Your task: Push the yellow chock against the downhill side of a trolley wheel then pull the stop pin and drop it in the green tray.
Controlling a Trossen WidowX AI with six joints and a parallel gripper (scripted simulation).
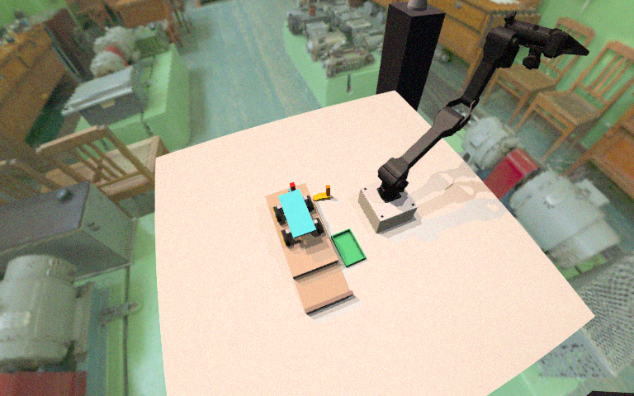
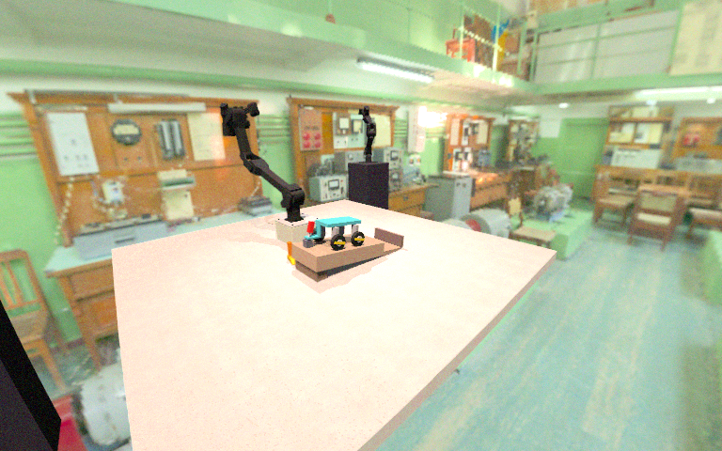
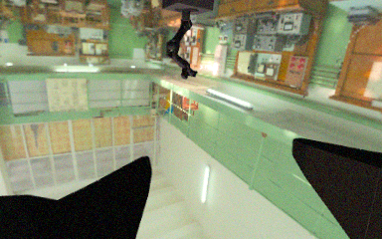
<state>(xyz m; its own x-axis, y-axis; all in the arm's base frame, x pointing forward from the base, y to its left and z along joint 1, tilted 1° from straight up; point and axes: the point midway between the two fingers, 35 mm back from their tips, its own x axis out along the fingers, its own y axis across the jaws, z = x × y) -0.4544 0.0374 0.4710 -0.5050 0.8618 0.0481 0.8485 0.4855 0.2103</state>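
Now: the yellow chock 68 cm ahead of my gripper tip, 54 cm below it and 19 cm to the right of it. The rest, counted from my gripper tip: trolley 80 cm ahead, 44 cm below, 8 cm to the right; then green tray 67 cm ahead, 56 cm below, 4 cm to the left; then stop pin 79 cm ahead, 42 cm below, 18 cm to the right.
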